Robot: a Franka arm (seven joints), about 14 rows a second.
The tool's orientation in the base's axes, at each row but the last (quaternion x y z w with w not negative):
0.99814, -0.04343, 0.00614, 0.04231
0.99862, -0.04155, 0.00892, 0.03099
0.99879, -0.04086, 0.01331, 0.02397
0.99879, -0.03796, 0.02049, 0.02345
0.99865, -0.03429, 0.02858, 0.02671
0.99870, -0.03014, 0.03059, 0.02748
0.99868, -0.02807, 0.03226, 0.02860
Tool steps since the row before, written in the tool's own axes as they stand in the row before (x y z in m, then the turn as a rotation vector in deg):
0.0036, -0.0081, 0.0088, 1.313, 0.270, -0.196
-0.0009, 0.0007, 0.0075, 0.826, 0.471, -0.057
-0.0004, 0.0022, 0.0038, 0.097, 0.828, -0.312
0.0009, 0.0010, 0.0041, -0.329, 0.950, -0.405
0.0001, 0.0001, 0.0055, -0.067, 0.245, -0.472
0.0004, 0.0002, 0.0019, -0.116, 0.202, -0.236
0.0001, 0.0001, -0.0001, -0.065, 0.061, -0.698
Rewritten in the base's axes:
0.0044, 0.0070, -0.0094, 1.283, -0.365, 0.239
-0.0008, -0.0011, -0.0075, 0.783, -0.533, 0.103
-0.0005, -0.0023, -0.0037, 0.021, -0.817, 0.353
0.0010, -0.0013, -0.0040, -0.417, -0.902, 0.433
0.0004, -0.0004, -0.0055, -0.110, -0.213, 0.479
0.0005, -0.0003, -0.0019, -0.142, -0.181, 0.239
0.0001, -0.0001, 0.0001, -0.112, -0.016, 0.694

